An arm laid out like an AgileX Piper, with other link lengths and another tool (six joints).
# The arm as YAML. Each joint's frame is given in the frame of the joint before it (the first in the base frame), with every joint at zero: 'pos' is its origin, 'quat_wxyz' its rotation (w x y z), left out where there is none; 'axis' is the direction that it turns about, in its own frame. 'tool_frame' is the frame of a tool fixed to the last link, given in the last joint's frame.
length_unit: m
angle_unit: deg
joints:
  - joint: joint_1
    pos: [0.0, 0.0, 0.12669]
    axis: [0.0, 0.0, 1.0]
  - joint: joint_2
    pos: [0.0, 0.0, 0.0]
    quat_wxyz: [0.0, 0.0, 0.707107, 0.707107]
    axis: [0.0, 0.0, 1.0]
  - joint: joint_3
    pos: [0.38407, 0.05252, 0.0]
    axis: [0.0, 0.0, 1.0]
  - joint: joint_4
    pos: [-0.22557, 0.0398, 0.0]
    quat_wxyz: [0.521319, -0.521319, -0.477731, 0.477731]
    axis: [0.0, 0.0, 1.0]
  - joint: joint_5
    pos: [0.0, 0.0, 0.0]
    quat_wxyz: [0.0, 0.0, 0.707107, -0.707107]
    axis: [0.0, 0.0, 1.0]
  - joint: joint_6
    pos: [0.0, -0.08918, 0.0]
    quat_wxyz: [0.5, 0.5, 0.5, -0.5]
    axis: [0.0, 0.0, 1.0]
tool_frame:
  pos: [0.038, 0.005, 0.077]
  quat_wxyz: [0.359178, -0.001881, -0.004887, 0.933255]
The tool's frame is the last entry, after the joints.
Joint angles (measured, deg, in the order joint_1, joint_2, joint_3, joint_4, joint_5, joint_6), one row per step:
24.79 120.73 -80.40 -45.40 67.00 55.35
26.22 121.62 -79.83 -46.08 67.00 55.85
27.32 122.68 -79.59 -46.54 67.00 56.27
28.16 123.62 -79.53 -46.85 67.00 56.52
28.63 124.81 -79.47 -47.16 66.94 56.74
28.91 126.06 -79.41 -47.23 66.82 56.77
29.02 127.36 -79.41 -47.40 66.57 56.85
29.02 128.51 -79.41 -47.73 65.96 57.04
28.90 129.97 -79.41 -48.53 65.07 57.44
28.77 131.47 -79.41 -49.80 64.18 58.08
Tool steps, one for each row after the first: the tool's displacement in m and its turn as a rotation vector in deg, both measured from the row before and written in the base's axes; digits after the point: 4 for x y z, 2 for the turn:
-0.0012 0.0095 -0.0068 -1.01 0.77 1.46
-0.0002 0.0079 -0.0074 -0.81 0.73 1.07
0.0002 0.0063 -0.0063 -0.62 0.61 0.85
0.0009 0.0038 -0.0082 -0.71 0.82 0.54
0.0007 0.0026 -0.0092 -0.58 1.06 0.37
0.0014 0.0015 -0.0095 -0.53 0.94 0.30
0.0023 0.0010 -0.0088 -0.26 0.56 0.42
0.0038 0.0002 -0.0109 -0.42 0.45 0.62
0.0045 -0.0003 -0.0106 -0.65 0.19 0.79

